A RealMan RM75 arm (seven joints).
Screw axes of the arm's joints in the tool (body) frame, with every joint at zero. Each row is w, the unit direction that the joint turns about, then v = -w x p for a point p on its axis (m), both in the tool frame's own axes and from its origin. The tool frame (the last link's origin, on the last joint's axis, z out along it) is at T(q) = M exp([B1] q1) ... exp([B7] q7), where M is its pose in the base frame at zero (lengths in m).
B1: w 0 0 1 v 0 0 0
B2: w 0 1 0 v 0.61 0 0
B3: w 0 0 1 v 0 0 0
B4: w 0 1 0 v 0.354 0 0
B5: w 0 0 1 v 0 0 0
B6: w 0 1 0 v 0.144 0 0
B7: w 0 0 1 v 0 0 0
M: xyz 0 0 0.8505 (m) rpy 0 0 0 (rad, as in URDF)
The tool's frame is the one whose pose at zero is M.
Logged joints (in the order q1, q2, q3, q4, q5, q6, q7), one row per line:
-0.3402, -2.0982, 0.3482, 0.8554, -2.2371, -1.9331, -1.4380
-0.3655, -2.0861, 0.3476, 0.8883, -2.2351, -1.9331, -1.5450
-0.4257, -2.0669, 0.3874, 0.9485, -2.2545, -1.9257, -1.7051
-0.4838, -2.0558, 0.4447, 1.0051, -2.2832, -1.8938, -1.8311
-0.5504, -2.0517, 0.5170, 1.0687, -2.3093, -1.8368, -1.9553
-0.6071, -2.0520, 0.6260, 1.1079, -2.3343, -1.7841, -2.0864
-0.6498, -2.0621, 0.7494, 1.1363, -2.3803, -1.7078, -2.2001
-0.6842, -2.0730, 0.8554, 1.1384, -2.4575, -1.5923, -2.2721
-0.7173, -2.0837, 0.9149, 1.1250, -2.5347, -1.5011, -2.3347
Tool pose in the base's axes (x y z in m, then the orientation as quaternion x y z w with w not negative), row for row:
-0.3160, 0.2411, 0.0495, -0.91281, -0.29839, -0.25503, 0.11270
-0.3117, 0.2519, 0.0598, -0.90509, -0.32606, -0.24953, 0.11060
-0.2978, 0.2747, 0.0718, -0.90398, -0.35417, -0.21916, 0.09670
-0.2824, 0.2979, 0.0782, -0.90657, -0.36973, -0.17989, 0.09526
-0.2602, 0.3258, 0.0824, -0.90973, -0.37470, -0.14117, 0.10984
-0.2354, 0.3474, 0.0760, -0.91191, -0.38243, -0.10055, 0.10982
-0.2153, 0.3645, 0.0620, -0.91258, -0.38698, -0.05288, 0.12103
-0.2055, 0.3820, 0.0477, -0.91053, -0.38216, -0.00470, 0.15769
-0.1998, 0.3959, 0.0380, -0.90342, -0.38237, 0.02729, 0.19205
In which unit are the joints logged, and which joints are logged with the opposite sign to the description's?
The joints are logged in radians. Opposite sign: q5, q6.
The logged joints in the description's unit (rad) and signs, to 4 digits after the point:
-0.3402, -2.0982, 0.3482, 0.8554, 2.2371, 1.9331, -1.4380
-0.3655, -2.0861, 0.3476, 0.8883, 2.2351, 1.9331, -1.5450
-0.4257, -2.0669, 0.3874, 0.9485, 2.2545, 1.9257, -1.7051
-0.4838, -2.0558, 0.4447, 1.0051, 2.2832, 1.8938, -1.8311
-0.5504, -2.0517, 0.5170, 1.0687, 2.3093, 1.8368, -1.9553
-0.6071, -2.0520, 0.6260, 1.1079, 2.3343, 1.7841, -2.0864
-0.6498, -2.0621, 0.7494, 1.1363, 2.3803, 1.7078, -2.2001
-0.6842, -2.0730, 0.8554, 1.1384, 2.4575, 1.5923, -2.2721
-0.7173, -2.0837, 0.9149, 1.1250, 2.5347, 1.5011, -2.3347

